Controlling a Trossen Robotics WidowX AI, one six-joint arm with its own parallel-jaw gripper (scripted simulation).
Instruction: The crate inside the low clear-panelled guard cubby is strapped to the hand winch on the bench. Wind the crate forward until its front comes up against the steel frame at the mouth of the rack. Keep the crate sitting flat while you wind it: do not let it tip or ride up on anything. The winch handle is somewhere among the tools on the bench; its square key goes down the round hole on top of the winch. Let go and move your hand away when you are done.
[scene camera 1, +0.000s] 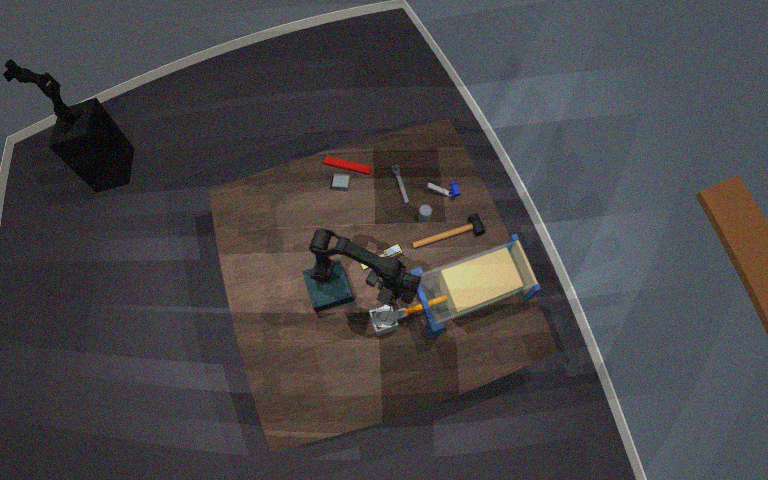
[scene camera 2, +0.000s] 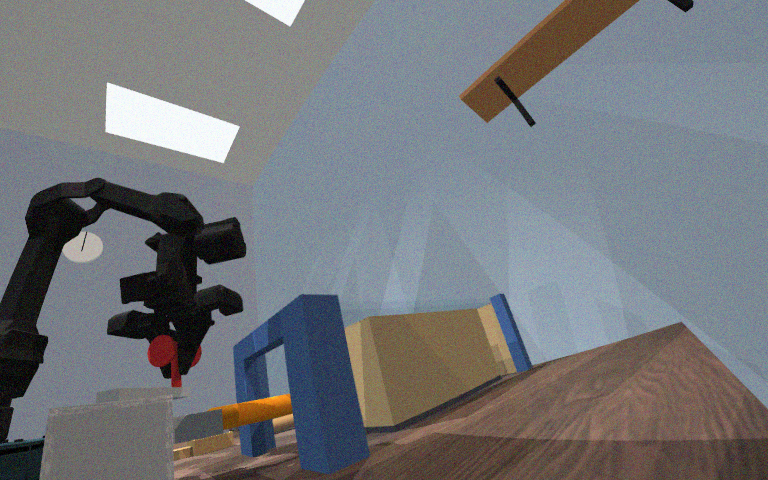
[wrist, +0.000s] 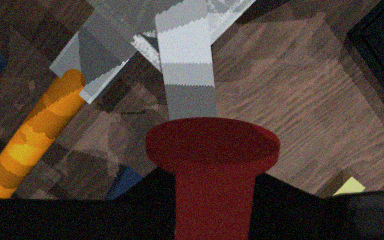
Path:
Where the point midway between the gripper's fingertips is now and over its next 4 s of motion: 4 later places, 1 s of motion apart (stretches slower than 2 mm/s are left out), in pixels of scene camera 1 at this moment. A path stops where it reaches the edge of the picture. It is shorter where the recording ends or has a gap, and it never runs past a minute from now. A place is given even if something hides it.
My gripper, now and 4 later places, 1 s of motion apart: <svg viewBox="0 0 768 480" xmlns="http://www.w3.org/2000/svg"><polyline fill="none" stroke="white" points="391,293 383,291 374,293 365,298 360,306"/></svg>

